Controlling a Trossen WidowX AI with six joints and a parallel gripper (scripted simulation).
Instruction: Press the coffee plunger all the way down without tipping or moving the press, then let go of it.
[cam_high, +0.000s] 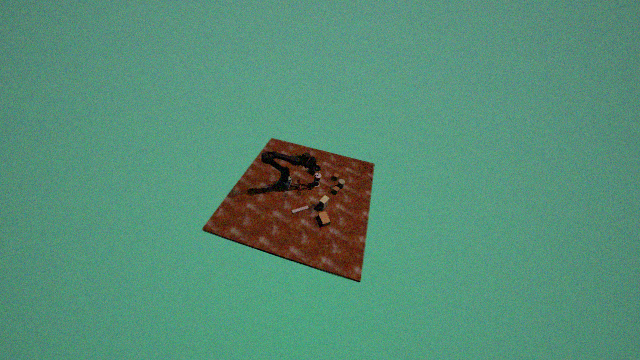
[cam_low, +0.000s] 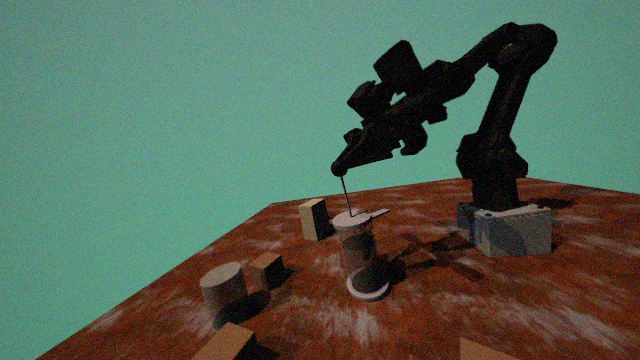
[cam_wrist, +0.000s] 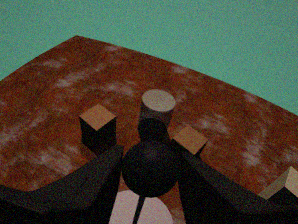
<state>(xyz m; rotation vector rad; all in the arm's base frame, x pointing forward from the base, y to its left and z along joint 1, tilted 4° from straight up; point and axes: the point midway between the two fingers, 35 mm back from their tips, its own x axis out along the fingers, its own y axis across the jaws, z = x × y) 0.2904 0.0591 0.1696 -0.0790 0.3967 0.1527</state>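
The coffee press lies 2 cm behind my gripper tip, 2 cm to the right of it and 11 cm below it.
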